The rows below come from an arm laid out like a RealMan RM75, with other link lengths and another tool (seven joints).
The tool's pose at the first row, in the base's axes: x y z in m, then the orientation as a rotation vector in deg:
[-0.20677, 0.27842, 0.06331, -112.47, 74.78, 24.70]
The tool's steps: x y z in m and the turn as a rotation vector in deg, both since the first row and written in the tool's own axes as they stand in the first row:
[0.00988, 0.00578, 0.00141, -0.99, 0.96, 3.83]
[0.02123, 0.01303, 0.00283, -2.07, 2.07, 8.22]
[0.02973, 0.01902, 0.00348, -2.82, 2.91, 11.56]
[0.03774, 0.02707, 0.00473, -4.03, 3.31, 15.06]
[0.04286, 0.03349, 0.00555, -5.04, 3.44, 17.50]
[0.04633, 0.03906, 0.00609, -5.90, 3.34, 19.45]
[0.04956, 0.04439, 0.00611, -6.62, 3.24, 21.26]
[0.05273, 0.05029, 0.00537, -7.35, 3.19, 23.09]
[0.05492, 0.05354, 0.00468, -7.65, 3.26, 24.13]
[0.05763, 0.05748, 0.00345, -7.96, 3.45, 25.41]
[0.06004, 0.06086, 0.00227, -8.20, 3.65, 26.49]
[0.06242, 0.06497, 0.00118, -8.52, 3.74, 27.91]
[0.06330, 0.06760, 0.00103, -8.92, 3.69, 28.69]
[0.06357, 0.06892, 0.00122, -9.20, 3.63, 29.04]
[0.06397, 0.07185, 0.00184, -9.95, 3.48, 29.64]
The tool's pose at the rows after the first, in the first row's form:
[-0.20755, 0.27173, 0.05395, -111.46, 79.36, 26.39]
[-0.20901, 0.26376, 0.04310, -110.09, 84.60, 28.28]
[-0.21066, 0.25737, 0.03503, -108.88, 88.58, 29.67]
[-0.21429, 0.25128, 0.02608, -107.63, 92.43, 31.90]
[-0.21775, 0.24712, 0.01984, -106.76, 95.03, 33.73]
[-0.22119, 0.24403, 0.01516, -105.98, 96.95, 35.43]
[-0.22458, 0.24076, 0.01107, -105.15, 98.72, 36.96]
[-0.22859, 0.23686, 0.00732, -104.31, 100.54, 38.46]
[-0.23064, 0.23421, 0.00517, -103.77, 101.63, 39.13]
[-0.23315, 0.23068, 0.00279, -103.09, 103.04, 39.81]
[-0.23527, 0.22751, 0.00078, -102.50, 104.24, 40.32]
[-0.23806, 0.22426, -0.00155, -101.64, 105.71, 41.17]
[-0.24005, 0.22300, -0.00301, -101.29, 106.46, 41.91]
[-0.24110, 0.22267, -0.00382, -101.19, 106.78, 42.36]
[-0.24348, 0.22222, -0.00562, -101.21, 107.31, 43.40]

